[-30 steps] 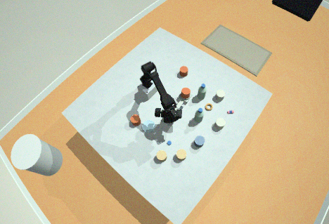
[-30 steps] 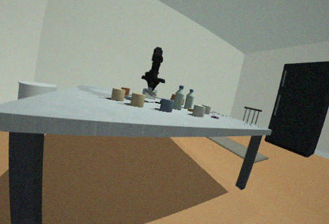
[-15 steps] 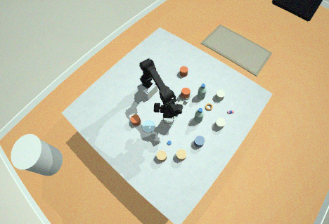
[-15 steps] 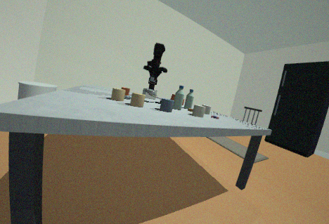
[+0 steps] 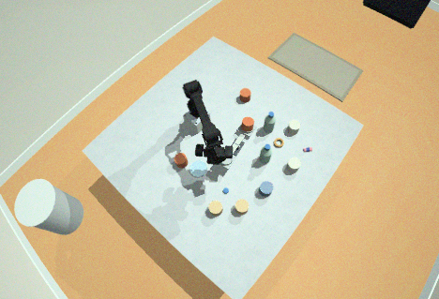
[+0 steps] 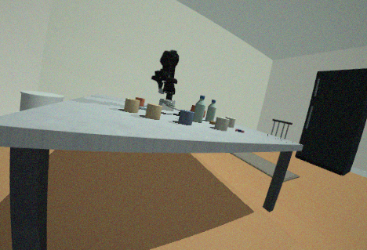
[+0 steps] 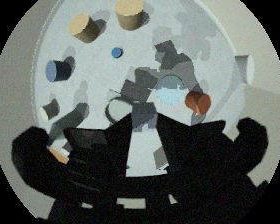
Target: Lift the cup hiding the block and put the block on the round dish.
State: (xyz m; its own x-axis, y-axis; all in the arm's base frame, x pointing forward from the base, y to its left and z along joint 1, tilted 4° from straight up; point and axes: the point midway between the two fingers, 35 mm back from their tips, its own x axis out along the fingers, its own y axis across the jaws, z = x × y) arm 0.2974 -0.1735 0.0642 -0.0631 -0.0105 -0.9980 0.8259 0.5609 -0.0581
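Right now my gripper tip is 8 cm past the round pale blue dish, 7 cm to the left of it and 14 cm above it. From my gripper tip the other things lie so: small blue piece: 13 cm ahead, 7 cm to the right, 14 cm below; block: right at my gripper tip; blue cup: 31 cm ahead, 5 cm to the left, 10 cm below.
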